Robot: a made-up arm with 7 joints. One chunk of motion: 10 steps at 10 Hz.
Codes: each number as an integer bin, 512 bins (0 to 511) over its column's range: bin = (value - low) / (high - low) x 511, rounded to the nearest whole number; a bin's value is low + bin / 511 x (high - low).
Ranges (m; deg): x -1.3..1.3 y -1.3..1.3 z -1.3..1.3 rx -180..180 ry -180..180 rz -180..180
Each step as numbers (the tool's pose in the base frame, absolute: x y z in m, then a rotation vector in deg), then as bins.
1 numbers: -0.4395 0.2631 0.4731 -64.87 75.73 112.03
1 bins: 169 307 348 163 363 415
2 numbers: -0.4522 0.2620 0.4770 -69.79 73.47 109.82
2 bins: 167 307 349 156 360 411
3 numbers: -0.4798 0.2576 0.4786 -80.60 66.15 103.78
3 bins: 161 306 350 141 349 403
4 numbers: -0.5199 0.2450 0.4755 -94.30 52.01 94.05
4 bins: 153 304 349 122 329 389
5 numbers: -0.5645 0.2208 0.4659 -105.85 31.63 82.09
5 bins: 145 299 347 105 300 372
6 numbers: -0.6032 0.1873 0.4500 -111.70 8.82 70.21
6 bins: 137 292 344 97 268 355
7 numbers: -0.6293 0.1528 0.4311 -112.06 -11.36 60.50
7 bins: 132 286 340 96 239 341
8 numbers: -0.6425 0.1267 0.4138 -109.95 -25.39 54.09
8 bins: 129 280 337 99 219 332
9 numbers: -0.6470 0.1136 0.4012 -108.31 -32.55 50.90
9 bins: 128 278 334 102 209 328
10 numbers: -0.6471 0.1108 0.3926 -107.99 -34.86 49.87
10 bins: 128 277 333 102 206 326
